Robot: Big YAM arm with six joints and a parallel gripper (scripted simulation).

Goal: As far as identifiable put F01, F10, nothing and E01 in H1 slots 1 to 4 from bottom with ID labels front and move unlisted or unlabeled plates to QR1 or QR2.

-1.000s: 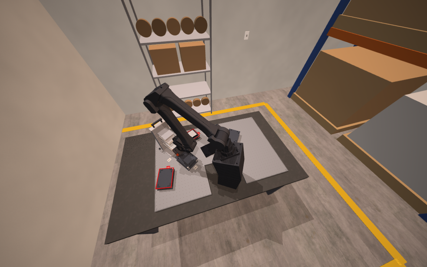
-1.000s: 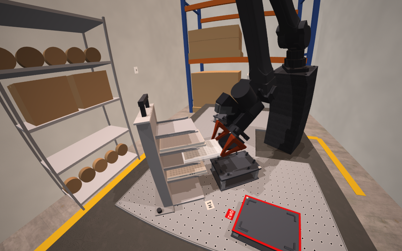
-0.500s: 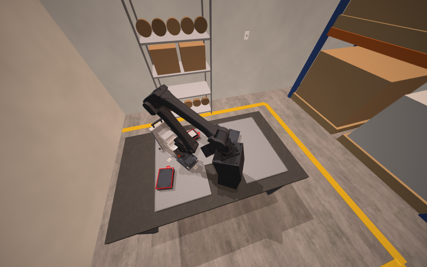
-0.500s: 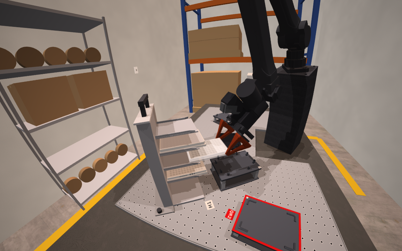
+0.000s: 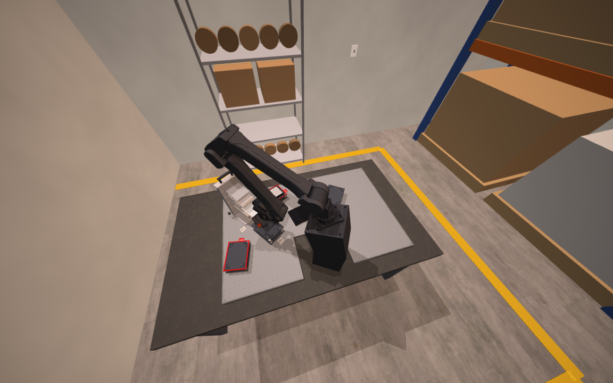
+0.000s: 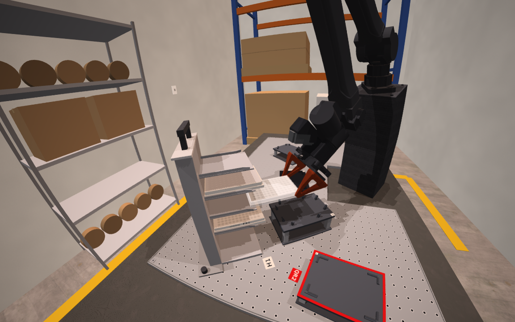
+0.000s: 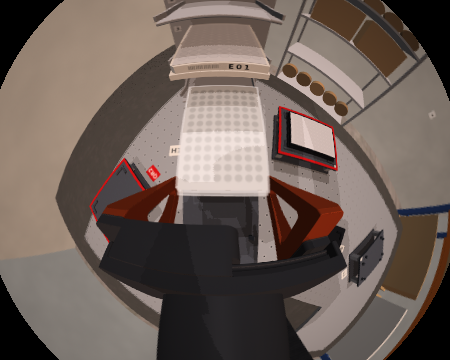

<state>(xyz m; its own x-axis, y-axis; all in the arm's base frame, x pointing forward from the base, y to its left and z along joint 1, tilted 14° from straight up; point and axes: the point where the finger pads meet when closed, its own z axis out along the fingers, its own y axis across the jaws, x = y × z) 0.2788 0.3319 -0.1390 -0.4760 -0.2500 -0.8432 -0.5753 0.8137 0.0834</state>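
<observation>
My gripper is now 100 mm above the dark regrip nest, 30 mm past it and 20 mm to the left of it. From my hand the other things lie so: H1 deck label: 160 mm below, 140 mm to the left, 20 mm ahead; quarantine nest QR2: 170 mm to the left, 150 mm behind, 120 mm below; plate hotel H1: 190 mm ahead, 140 mm to the left.
</observation>
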